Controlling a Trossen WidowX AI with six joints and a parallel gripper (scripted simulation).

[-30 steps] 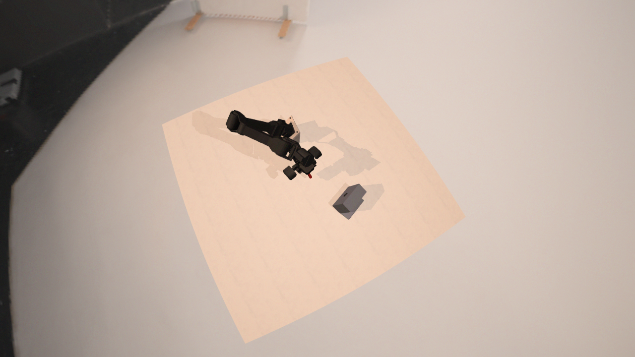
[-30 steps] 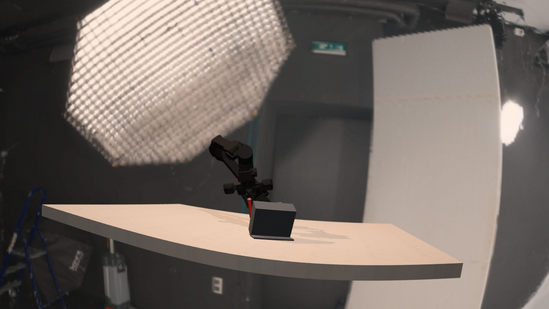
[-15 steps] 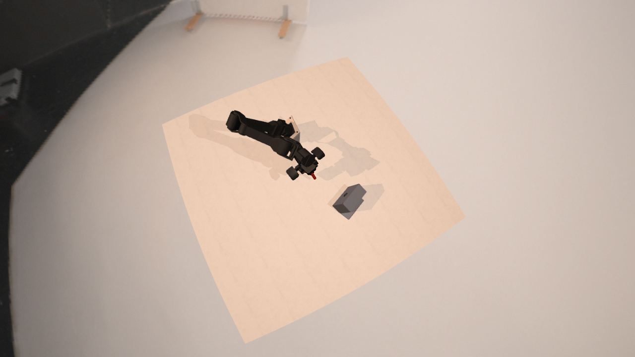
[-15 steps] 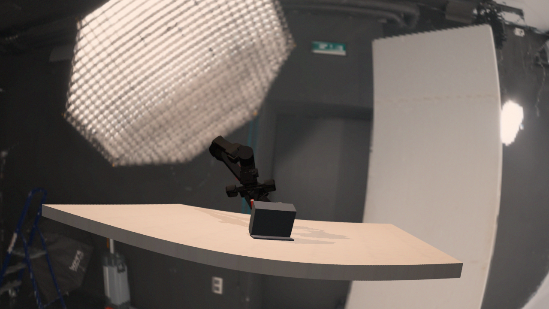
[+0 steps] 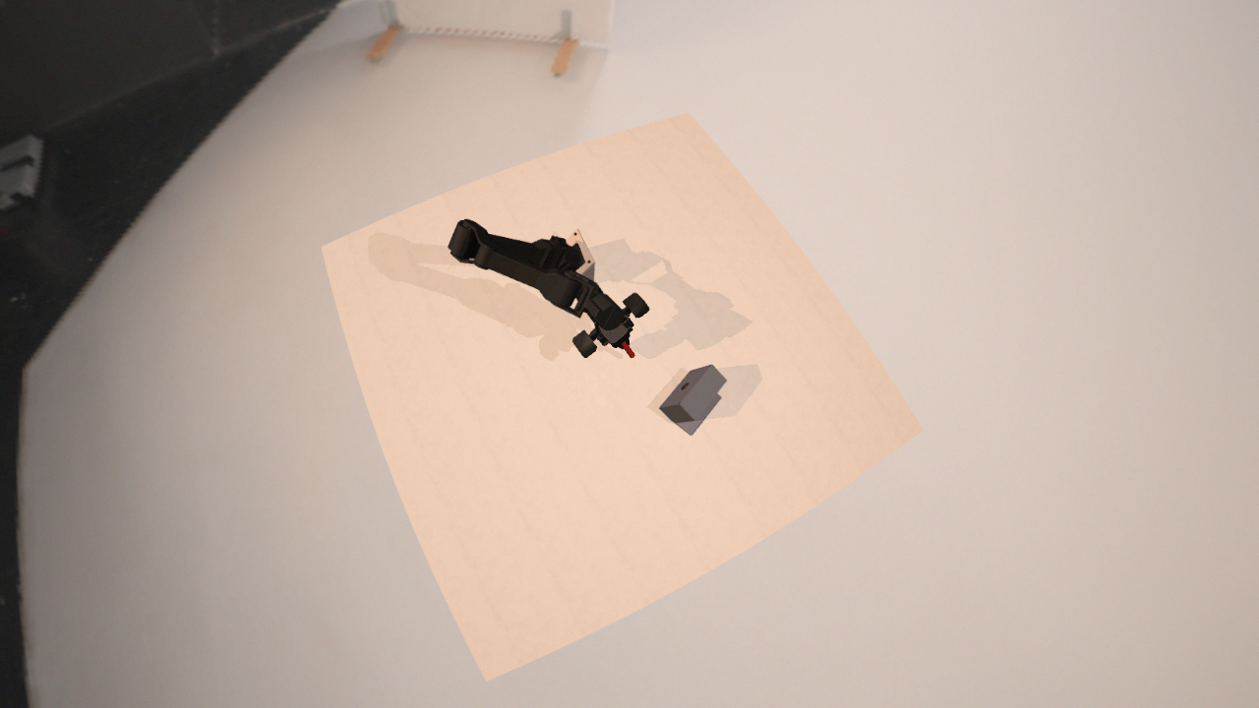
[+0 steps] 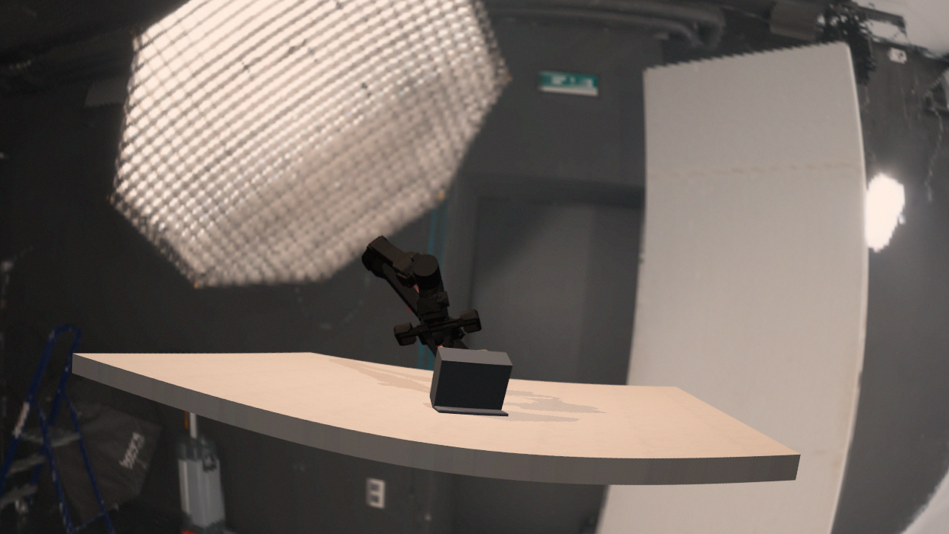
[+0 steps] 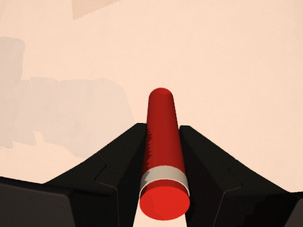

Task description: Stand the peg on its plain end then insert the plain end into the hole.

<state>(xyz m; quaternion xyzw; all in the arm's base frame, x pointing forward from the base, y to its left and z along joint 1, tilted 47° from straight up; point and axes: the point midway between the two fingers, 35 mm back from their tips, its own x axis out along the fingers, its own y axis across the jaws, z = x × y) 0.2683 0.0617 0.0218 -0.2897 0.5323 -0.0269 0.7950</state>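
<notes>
My gripper tip is 16 cm short of the dark grey sloped panel, 11 cm to the right of it and 2 cm above it. Also, from my gripper tip: red peg: 1 cm to the right, 1 cm behind, 1 cm above.
</notes>
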